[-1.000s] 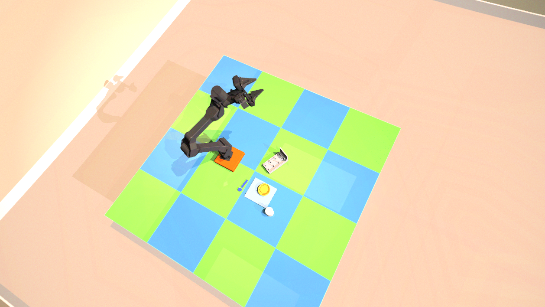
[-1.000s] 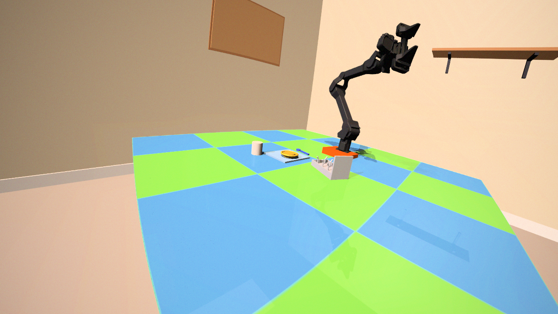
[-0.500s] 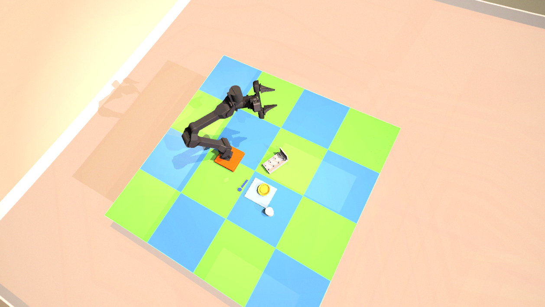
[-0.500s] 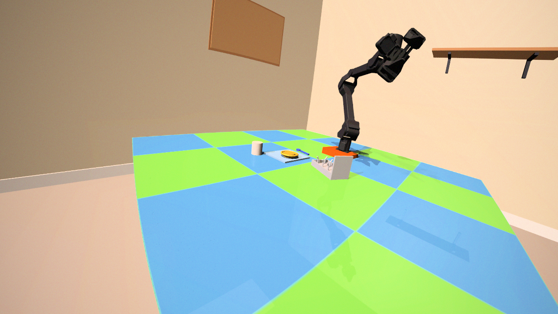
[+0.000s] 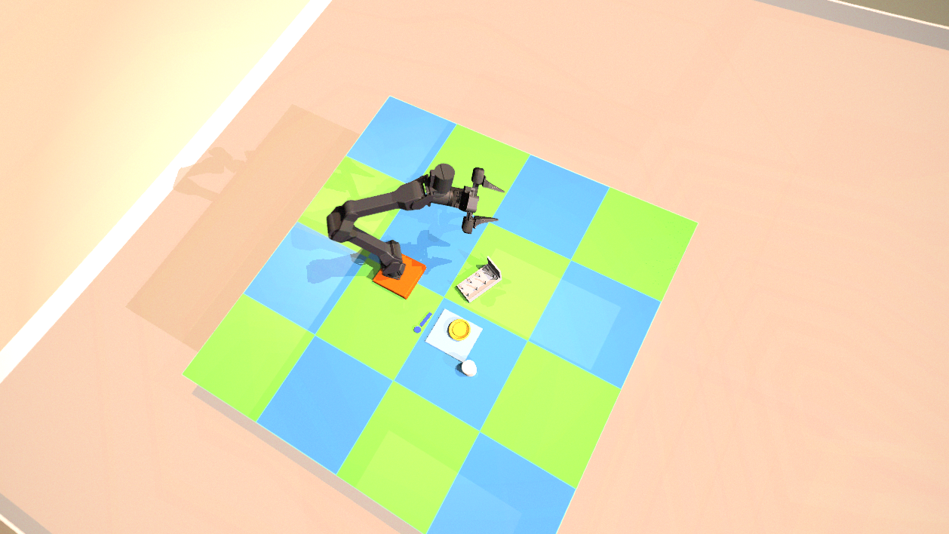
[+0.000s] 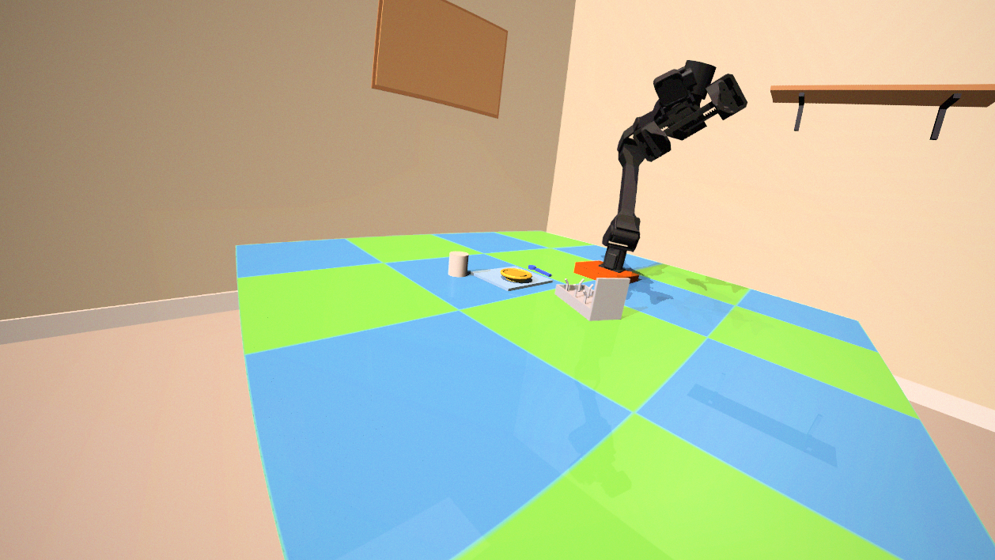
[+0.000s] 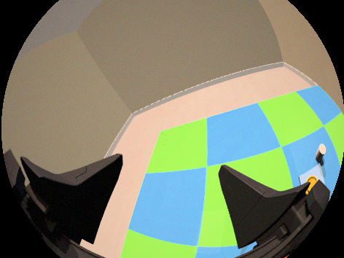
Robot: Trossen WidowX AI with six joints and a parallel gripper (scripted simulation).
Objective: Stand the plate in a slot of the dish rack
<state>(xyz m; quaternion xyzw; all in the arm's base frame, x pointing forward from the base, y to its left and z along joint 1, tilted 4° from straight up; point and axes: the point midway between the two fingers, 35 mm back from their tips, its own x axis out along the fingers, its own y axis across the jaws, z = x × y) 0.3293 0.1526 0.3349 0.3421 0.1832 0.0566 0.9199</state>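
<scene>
Now: the yellow plate 33 cm below my gripper tip, 31 cm to the right of it and 6 cm behind it. Also, from my gripper tip: blue spoon: 34 cm below, 33 cm to the right, 19 cm behind; then grey dish rack: 32 cm below, 13 cm to the right, 5 cm behind; then white cup: 43 cm to the right, 32 cm below, 1 cm ahead.
</scene>
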